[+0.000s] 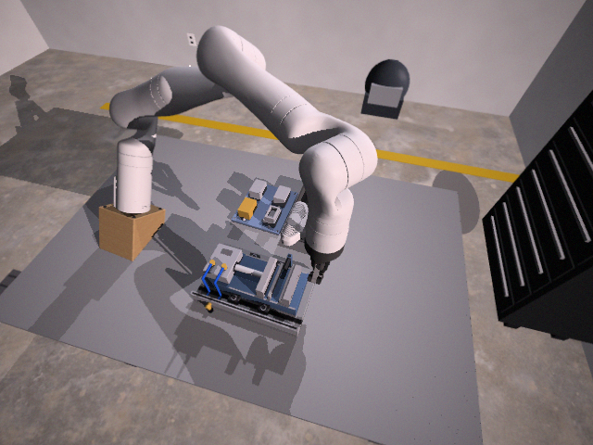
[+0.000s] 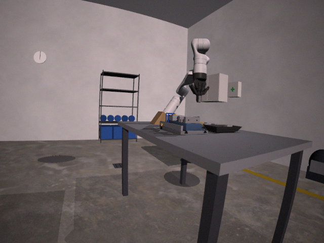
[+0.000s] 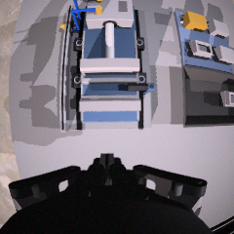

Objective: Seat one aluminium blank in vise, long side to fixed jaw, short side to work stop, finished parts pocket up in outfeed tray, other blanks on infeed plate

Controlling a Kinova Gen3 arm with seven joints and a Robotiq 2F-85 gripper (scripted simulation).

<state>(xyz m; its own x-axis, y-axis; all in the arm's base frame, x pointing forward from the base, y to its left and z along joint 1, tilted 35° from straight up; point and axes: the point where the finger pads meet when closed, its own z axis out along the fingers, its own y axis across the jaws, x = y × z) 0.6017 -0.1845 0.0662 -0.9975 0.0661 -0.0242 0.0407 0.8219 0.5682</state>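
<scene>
Now: hand 29 cm past the brass blank, 25 cm to the right of it and 17 cm above it. From my hand the other things lie so: vise rail: 17 cm behind, 16 cm below, 8 cm to the right; then hose block: 26 cm behind, 12 cm below, 2 cm to the left; then vise: 16 cm below, 16 cm behind, 1 cm to the left.
</scene>
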